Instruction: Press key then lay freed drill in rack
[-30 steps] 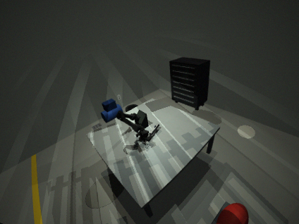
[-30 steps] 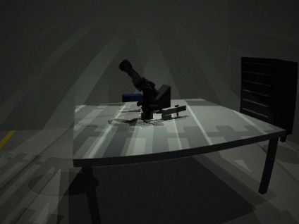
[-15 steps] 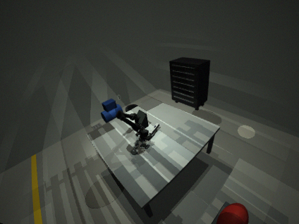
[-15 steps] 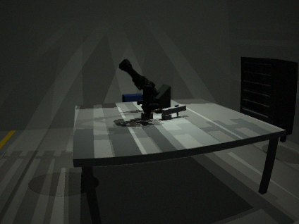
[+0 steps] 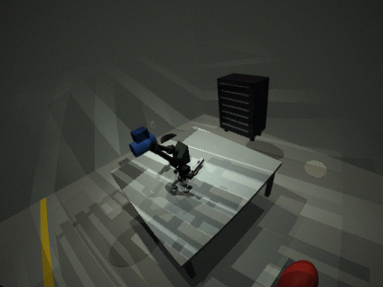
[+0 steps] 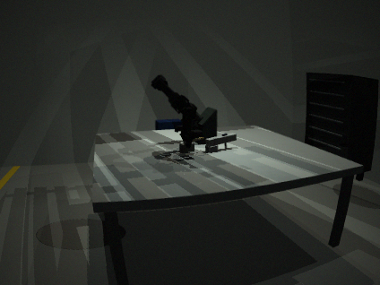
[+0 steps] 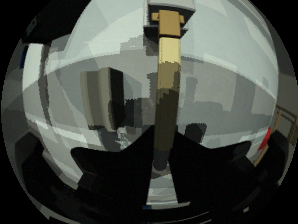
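Right now my gripper tip is 40 mm to the right of the drill, 40 mm below it and 10 mm past it. From my gripper tip the other things lie so: small dark block: 70 mm behind, 10 mm to the left, 10 mm below.
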